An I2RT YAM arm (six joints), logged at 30 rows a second.
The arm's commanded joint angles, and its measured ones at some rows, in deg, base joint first. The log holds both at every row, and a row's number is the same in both.
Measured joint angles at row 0:
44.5, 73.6, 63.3, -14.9, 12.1, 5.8
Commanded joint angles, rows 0 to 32:
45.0, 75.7, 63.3, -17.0, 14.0, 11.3
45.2, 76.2, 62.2, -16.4, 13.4, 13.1
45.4, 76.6, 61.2, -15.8, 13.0, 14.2
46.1, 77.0, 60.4, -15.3, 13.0, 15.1
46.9, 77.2, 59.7, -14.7, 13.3, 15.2
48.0, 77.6, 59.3, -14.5, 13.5, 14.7
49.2, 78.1, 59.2, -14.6, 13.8, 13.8
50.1, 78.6, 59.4, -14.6, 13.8, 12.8
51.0, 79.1, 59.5, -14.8, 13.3, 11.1
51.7, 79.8, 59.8, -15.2, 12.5, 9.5
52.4, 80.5, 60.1, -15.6, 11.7, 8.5
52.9, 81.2, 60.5, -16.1, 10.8, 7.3
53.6, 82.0, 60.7, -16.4, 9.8, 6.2
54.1, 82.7, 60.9, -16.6, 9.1, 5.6
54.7, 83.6, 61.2, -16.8, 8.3, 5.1
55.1, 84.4, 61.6, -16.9, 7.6, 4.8
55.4, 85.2, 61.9, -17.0, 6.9, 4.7
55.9, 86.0, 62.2, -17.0, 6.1, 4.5
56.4, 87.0, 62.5, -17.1, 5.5, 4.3
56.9, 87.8, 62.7, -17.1, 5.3, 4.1
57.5, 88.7, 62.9, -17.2, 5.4, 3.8
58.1, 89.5, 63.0, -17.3, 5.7, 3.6
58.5, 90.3, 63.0, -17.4, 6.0, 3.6
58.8, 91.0, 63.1, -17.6, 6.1, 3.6
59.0, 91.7, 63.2, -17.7, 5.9, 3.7
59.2, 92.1, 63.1, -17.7, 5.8, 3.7
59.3, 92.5, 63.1, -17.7, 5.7, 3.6
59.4, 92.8, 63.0, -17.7, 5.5, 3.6
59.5, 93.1, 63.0, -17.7, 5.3, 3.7
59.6, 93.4, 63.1, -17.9, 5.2, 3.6
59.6, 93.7, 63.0, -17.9, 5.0, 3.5
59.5, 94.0, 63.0, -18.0, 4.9, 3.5
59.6, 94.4, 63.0, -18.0, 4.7, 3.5
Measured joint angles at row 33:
59.2, 93.3, 61.8, -16.7, 5.7, 4.4
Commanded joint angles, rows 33 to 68:
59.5, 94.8, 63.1, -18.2, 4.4, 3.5
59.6, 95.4, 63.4, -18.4, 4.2, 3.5
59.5, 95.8, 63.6, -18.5, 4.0, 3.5
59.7, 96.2, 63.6, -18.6, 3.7, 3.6
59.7, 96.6, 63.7, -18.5, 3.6, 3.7
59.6, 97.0, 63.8, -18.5, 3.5, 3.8
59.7, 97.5, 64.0, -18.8, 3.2, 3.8
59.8, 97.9, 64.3, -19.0, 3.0, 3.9
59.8, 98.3, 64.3, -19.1, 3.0, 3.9
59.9, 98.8, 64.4, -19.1, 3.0, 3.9
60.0, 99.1, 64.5, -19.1, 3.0, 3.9
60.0, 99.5, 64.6, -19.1, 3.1, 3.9
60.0, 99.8, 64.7, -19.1, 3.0, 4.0
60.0, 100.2, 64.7, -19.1, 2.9, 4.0
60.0, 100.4, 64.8, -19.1, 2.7, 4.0
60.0, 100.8, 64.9, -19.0, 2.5, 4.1
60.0, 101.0, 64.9, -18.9, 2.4, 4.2
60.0, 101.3, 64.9, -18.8, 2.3, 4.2
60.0, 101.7, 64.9, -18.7, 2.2, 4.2
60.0, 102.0, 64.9, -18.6, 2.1, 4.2
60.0, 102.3, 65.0, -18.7, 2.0, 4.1
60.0, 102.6, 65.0, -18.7, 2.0, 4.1
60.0, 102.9, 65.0, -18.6, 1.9, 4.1
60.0, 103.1, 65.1, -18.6, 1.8, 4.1
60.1, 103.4, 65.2, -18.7, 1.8, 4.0
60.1, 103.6, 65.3, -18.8, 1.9, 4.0
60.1, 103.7, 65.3, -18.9, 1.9, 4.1
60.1, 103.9, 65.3, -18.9, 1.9, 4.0
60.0, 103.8, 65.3, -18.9, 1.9, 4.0
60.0, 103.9, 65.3, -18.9, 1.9, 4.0
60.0, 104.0, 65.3, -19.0, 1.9, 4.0
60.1, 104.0, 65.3, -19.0, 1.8, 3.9
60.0, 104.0, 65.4, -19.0, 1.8, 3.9
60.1, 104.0, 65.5, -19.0, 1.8, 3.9
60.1, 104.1, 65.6, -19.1, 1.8, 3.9
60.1, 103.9, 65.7, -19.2, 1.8, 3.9
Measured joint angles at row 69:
59.5, 103.3, 64.1, -18.1, 2.1, 4.2
